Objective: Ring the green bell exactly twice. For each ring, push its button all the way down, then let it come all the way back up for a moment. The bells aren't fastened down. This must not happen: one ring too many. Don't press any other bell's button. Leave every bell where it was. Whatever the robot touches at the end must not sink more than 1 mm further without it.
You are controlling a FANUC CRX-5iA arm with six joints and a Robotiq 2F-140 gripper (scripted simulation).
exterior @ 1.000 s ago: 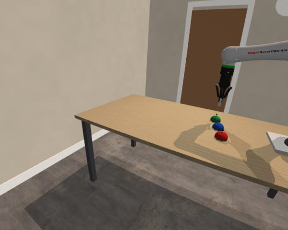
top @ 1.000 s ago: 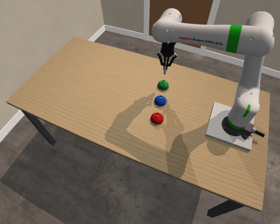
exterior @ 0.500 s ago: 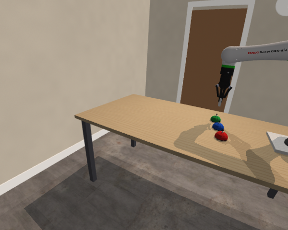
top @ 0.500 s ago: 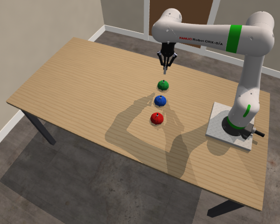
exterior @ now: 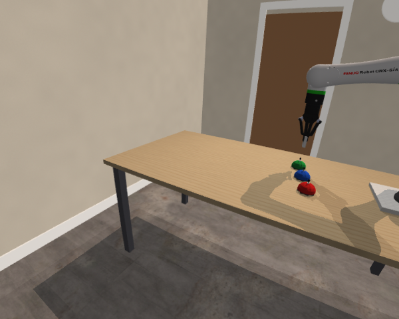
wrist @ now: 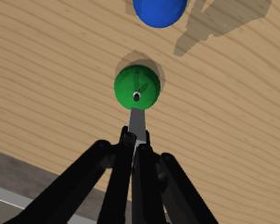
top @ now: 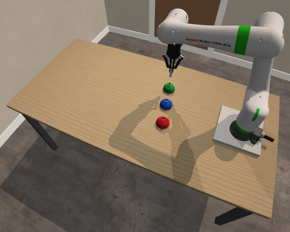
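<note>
Right now the green bell is 13 cm below my hand. From my hand the other things lie so: red bell (28 cm to the left, 13 cm below, 11 cm behind); blue bell (14 cm to the left, 13 cm below, 5 cm behind).
</note>
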